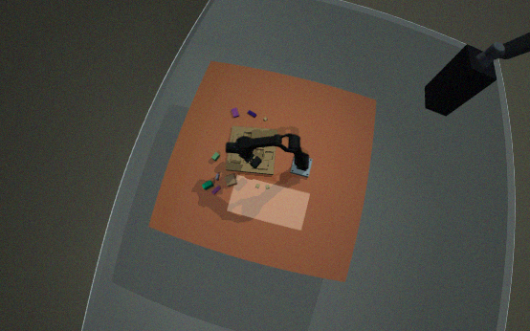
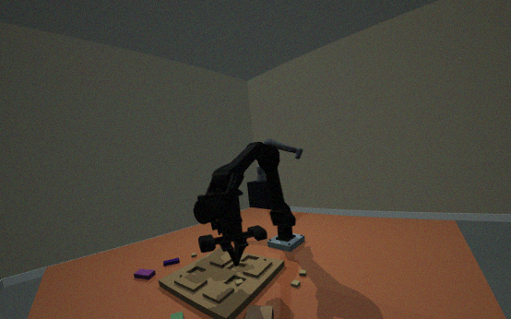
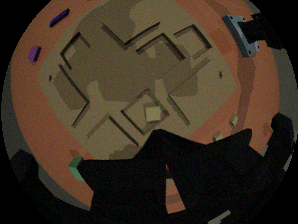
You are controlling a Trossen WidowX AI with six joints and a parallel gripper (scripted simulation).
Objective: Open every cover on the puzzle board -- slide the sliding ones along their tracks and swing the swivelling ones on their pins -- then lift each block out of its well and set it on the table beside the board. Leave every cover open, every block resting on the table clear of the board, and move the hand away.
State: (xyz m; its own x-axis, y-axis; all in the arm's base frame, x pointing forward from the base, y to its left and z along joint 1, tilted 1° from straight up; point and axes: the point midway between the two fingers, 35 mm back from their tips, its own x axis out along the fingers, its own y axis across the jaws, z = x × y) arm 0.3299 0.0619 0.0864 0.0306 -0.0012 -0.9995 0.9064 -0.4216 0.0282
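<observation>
My gripper tip is now 7 cm to the left of the tan puzzle board and 5 cm above it. Round my gripper tip: dark purple block (33 cm to the right, 7 cm below, 7 cm ahead).
</observation>
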